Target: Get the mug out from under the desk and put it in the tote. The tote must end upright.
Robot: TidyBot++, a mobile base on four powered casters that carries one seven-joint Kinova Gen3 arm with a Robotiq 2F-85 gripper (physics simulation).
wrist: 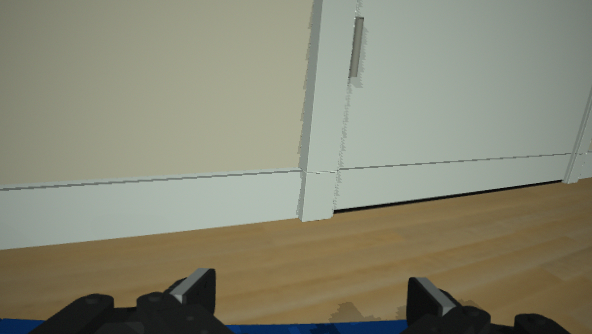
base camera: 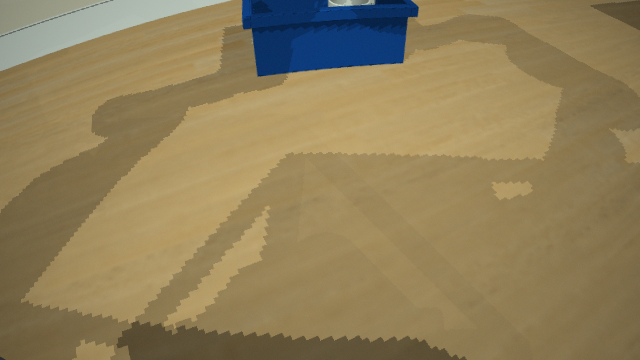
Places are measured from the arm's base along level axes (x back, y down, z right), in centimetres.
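Pixels of known places: gripper, fingertip midpoint: (wrist: pixel 310 295).
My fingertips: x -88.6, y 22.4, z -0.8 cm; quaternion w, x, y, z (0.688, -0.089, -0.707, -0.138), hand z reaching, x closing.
Behind a point stands the place of what it marks.
The blue tote (base camera: pixel 330 47) {x -73.4, y 35.3, z -1.4 cm} stands upright on the floor at the top of the base camera view, its far part cut off by the frame edge. The white mug (base camera: pixel 351 2) {x -89.8, y 32.3, z 2.7 cm} shows in part inside the tote, behind its near rim and right of the middle. My gripper (wrist: pixel 310 295) {x -88.6, y 22.4, z -0.8 cm} is open, its two fingers wide apart with nothing between them. It is above the tote, whose blue rim (wrist: pixel 280 328) {x -91.8, y 27.7, z -2.3 cm} shows along the bottom edge of the wrist view. The gripper does not show in the base camera view, and the mug does not show in the wrist view.
A beige wall (wrist: pixel 150 90) {x -120.5, y 18.5, z -24.5 cm} with a white baseboard (wrist: pixel 150 212) {x -118.9, y 36.0, z -24.6 cm} stands beyond the tote. A white door (wrist: pixel 465 90) {x -145.9, y 16.2, z 26.1 cm} with a thin handle (wrist: pixel 356 47) {x -131.3, y 10.8, z 2.8 cm} is at the right. Shadows lie across the wooden floor (base camera: pixel 350 110) {x -59.9, y 39.6, z 1.9 cm}.
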